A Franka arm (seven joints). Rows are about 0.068 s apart.
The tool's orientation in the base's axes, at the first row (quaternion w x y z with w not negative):
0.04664, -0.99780, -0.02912, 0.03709
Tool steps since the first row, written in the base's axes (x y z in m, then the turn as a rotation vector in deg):
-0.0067, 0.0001, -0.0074, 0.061, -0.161, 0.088
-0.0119, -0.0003, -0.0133, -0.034, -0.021, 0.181
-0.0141, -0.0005, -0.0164, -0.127, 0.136, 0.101
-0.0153, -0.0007, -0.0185, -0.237, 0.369, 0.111
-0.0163, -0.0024, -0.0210, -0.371, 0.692, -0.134
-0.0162, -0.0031, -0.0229, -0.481, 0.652, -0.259
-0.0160, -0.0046, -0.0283, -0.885, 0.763, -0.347
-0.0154, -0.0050, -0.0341, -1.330, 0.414, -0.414
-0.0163, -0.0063, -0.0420, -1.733, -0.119, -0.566
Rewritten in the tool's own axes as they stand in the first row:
-0.0061, 0.0002, 0.0079, 0.045, 0.155, -0.107
-0.0109, 0.0009, 0.0141, -0.048, 0.002, -0.179
-0.0129, 0.0013, 0.0173, -0.125, -0.152, -0.078
-0.0140, 0.0016, 0.0195, -0.221, -0.390, -0.058
-0.0149, 0.0035, 0.0219, -0.317, -0.695, 0.224
-0.0147, 0.0044, 0.0237, -0.420, -0.650, 0.353
-0.0142, 0.0064, 0.0289, -0.809, -0.774, 0.482
-0.0132, 0.0074, 0.0346, -1.269, -0.445, 0.551
-0.0136, 0.0094, 0.0424, -1.692, 0.077, 0.684

